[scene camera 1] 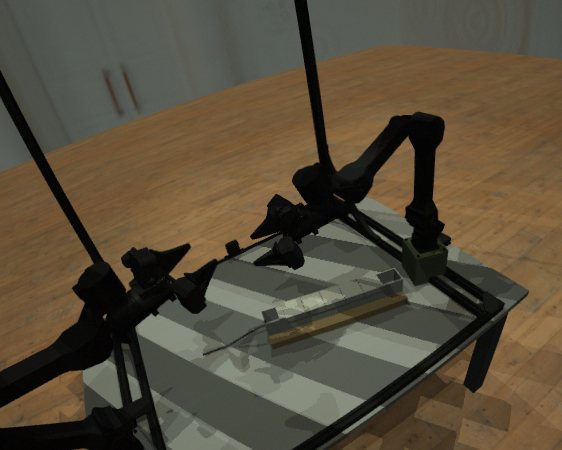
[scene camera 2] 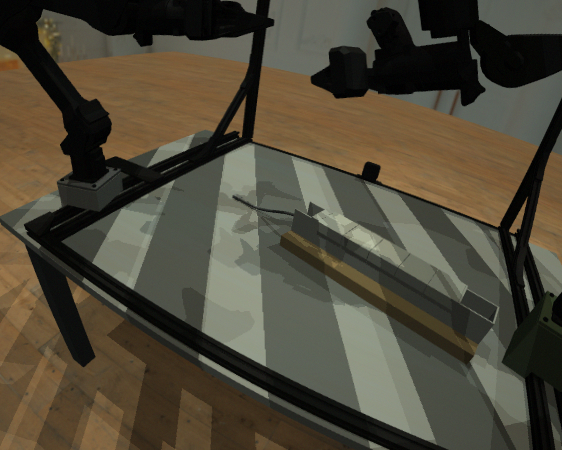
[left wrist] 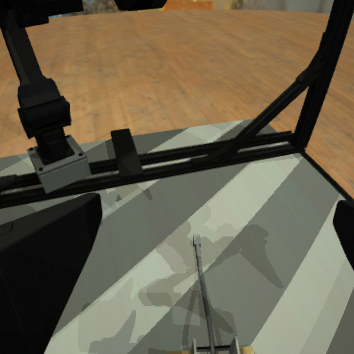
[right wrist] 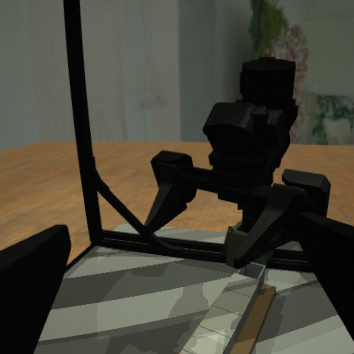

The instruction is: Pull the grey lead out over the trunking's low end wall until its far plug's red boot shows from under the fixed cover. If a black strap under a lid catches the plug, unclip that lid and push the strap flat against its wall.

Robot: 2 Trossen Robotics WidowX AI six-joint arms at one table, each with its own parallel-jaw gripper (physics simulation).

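Places are measured from the left arm's base along level axes (x ahead, y left, z up), in millimetres.
Pixels of known places: left gripper, between the fingertips: [scene camera 1: 252, 250] [scene camera 2: 331, 79] [left wrist: 218, 208] [right wrist: 185, 246]; right gripper, between the fingertips: [scene camera 1: 202, 252] [scene camera 2: 269, 22] [right wrist: 184, 230]; left arm's base, origin of its link: [scene camera 1: 424, 244]; right arm's base, origin of its link: [scene camera 2: 89, 174] [left wrist: 54, 151].
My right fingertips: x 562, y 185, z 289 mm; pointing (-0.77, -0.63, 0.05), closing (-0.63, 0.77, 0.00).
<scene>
Ahead of a thing's pixels: the offset from my right fingertips to its top centre. "*": to the spot under its first point.
The grey trunking {258 mm back, 114 mm right, 320 mm down} [scene camera 1: 350, 304] [scene camera 2: 385, 275] stands on the table with pale lids {254 mm back, 113 mm right, 320 mm down} [scene camera 1: 325, 298] [scene camera 2: 370, 237] [right wrist: 220, 320] lying along its top. The grey lead {* 67 mm ahead, 79 mm right, 389 mm down} [scene camera 1: 225, 348] [scene camera 2: 265, 209] [left wrist: 202, 280] runs out of its left end onto the table, with a small grey block at its free end. No red boot or black strap shows; the inside under the lids is hidden. My left gripper [scene camera 1: 253, 250] [left wrist: 218, 208] [right wrist: 185, 246] is open and empty, high above the trunking. My right gripper [scene camera 1: 203, 253] [right wrist: 184, 230] is open and empty, raised at the picture's left in scene camera 1.
A wooden bar {* 260 mm back, 61 mm right, 374 mm down} [scene camera 1: 340, 321] [scene camera 2: 375, 295] [right wrist: 256, 315] lies along the trunking's front side. Black frame rails edge the table, with uprights at its far corners. A small black block {* 22 mm ahead, 487 mm right, 355 mm down} [scene camera 1: 233, 247] [scene camera 2: 370, 171] stands at the far rail. The green arm base [scene camera 1: 425, 262] is near the trunking's right end.
</scene>
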